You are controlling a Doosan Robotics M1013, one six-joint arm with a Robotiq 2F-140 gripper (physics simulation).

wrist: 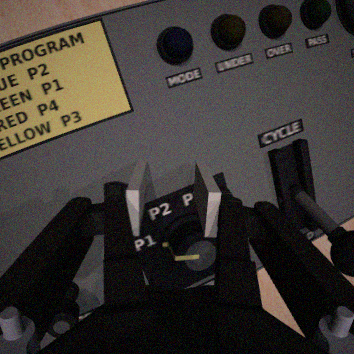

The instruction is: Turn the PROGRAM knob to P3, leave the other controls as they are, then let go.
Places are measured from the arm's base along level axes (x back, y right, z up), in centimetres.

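Pixels of known places: gripper, fingertip midpoint: (170,177).
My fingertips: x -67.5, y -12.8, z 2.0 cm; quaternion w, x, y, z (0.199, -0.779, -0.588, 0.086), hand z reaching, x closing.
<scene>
Behind a point stands the place of what it marks.
The PROGRAM knob (203,254) {x -60.5, y -11.9, z 2.3 cm} is a dark round knob with a grey top and a yellow pointer line, low in the middle of the wrist view. Its yellow mark lies on the P1 side. The black dial plate (165,272) {x -59.1, y -15.1, z -1.5 cm} carries the labels P1 and P2 and part of a further P label, whose number is hidden by the right finger. My gripper (170,177) {x -67.5, y -12.8, z 2.0 cm} is partly open and empty. In the view its two pale fingertips stand over the dial plate, on either side of the P2 label; the right one overlaps the knob's upper edge. Their height above the knob is hard to tell.
The CYCLE lever (320,215) {x -60.5, y -0.3, z 2.7 cm} with its black ball stands right of the gripper. MODE (175,45) {x -76.5, y -10.6, z 6.6 cm}, UNDER (228,31) {x -77.1, y -6.0, z 6.5 cm}, OVER (275,21) {x -77.7, y -1.4, z 6.4 cm} and PASS (315,12) {x -78.3, y 3.3, z 6.3 cm} lamps line the top. A yellow program card (100,75) {x -76.2, y -16.3, z 4.8 cm} is at upper left. A dark round control (62,317) {x -59.4, y -23.6, z 3.7 cm} shows at lower left.
</scene>
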